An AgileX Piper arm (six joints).
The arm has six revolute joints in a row. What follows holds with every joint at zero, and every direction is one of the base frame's.
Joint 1 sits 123 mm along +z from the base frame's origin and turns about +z.
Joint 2 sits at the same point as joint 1 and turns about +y.
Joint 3 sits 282.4 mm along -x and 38.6 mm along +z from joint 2 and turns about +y.
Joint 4 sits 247.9 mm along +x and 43.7 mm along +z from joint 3 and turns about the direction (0.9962, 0, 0.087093).
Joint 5 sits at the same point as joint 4 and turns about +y.
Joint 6 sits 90.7 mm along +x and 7.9 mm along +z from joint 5 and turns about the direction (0.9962, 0, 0.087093).
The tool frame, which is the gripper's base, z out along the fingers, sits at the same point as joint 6; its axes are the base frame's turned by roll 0, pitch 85 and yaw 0 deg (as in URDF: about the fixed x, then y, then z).
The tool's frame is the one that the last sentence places.
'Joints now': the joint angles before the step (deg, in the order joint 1, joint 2, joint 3, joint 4, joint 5, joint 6). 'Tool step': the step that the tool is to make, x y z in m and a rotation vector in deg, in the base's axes. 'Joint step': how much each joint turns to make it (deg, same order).
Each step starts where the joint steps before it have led.
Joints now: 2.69, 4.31, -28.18, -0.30, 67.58, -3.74
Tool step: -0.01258, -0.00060, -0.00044, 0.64, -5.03, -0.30
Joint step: 0.00, -5.05, 0.00, -0.01, 0.00, 0.51
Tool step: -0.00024, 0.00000, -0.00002, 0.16, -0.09, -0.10
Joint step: 0.00, -0.10, 0.00, 0.01, 0.00, 0.18
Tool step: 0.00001, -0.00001, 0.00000, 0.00, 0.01, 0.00
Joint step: 0.01, 0.01, 0.00, -0.01, 0.00, 0.01
